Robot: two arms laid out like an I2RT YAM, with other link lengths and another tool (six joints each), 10 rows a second.
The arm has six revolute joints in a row. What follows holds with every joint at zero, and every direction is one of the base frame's. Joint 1 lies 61.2 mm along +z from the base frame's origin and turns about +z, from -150 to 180 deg. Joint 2 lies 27.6 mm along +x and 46.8 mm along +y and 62.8 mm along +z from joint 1 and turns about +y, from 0 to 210 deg. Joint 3 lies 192.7 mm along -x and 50.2 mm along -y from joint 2 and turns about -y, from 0 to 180 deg. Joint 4 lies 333.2 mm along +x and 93.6 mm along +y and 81.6 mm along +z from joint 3 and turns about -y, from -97 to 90 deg. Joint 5 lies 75.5 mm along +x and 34.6 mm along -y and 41.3 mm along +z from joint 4 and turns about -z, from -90 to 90 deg. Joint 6 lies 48.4 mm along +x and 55.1 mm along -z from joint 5 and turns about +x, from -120 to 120 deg. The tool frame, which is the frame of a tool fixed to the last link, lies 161 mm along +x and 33 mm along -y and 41 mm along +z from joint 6; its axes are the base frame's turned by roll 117.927, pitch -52.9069 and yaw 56.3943 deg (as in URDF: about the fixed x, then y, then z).
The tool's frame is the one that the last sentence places.
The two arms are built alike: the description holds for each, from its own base.
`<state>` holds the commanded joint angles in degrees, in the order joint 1, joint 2, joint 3, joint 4, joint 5, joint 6, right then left.
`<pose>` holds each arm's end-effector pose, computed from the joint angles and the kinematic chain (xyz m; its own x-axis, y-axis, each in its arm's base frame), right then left.
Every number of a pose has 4 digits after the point.
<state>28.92 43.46 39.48 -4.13 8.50 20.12 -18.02 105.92 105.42 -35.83 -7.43 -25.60</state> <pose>0.4480 0.2247 0.2891 0.3547 0.3625 0.8619 0.3683 -0.9014 0.2276 0.6551 -0.1387 0.2495 0.7156 0.6444 0.2697 0.3661 -0.6747 0.6409</pose>
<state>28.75 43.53 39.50 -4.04 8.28 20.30 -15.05 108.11 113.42 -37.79 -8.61 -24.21</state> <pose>0.4488 0.2242 0.2890 0.3552 0.3594 0.8629 0.3688 -0.9021 0.2239 0.6678 -0.1031 0.2978 0.6581 0.6788 0.3258 0.3574 -0.6625 0.6582</pose>
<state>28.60 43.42 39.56 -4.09 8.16 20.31 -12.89 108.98 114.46 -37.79 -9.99 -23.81</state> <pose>0.4490 0.2233 0.2903 0.3540 0.3580 0.8640 0.3679 -0.9027 0.2233 0.6746 -0.0739 0.2987 0.6183 0.7075 0.3421 0.3891 -0.6538 0.6489</pose>
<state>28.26 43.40 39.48 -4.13 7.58 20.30 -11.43 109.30 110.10 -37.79 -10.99 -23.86</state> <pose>0.4500 0.2228 0.2893 0.3543 0.3592 0.8634 0.3721 -0.9012 0.2222 0.6751 -0.0527 0.2510 0.6150 0.7238 0.3129 0.4640 -0.6530 0.5986</pose>
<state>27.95 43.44 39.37 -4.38 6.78 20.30 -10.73 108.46 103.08 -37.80 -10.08 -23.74</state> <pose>0.4508 0.2233 0.2864 0.3574 0.3635 0.8603 0.3812 -0.8977 0.2209 0.6636 -0.0456 0.1894 0.6465 0.7195 0.2536 0.5246 -0.6606 0.5370</pose>
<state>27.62 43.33 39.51 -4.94 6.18 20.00 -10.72 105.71 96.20 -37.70 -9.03 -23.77</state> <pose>0.4511 0.2228 0.2863 0.3586 0.3706 0.8568 0.3869 -0.8943 0.2249 0.6450 -0.0458 0.1513 0.6718 0.7114 0.2064 0.5534 -0.6673 0.4985</pose>
